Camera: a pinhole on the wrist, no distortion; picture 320 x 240 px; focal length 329.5 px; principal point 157.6 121.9 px. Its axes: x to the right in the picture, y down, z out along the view. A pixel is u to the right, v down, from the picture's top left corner.
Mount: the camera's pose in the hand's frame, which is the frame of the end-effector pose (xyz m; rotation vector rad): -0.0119 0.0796 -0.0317 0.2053 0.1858 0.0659
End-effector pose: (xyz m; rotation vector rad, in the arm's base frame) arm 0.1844 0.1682 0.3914 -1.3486 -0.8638 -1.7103
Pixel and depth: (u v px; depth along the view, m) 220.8 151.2 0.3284
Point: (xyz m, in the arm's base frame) 0.3380 0.3700 0.5597
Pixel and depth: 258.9 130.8 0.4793
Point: 0.3458 0.4799 0.6939
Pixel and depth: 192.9 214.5 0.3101
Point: 0.3936 0.3485 0.5277
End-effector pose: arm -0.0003 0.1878 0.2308 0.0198 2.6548 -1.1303
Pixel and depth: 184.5 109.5 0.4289
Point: -0.0189 -0.0974 -0.0289
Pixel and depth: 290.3 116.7 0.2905
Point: -0.0987 0.0328 0.0229
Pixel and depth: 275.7 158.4 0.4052
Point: -0.1149 -0.0339 -0.0853
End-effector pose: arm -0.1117 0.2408 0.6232 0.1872 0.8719 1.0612
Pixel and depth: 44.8 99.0 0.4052
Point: 0.1659 0.2618 0.8892
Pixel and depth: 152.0 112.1 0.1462
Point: -0.0645 0.3038 0.7121
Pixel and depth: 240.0 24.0 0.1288
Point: -0.0608 0.3089 0.6610
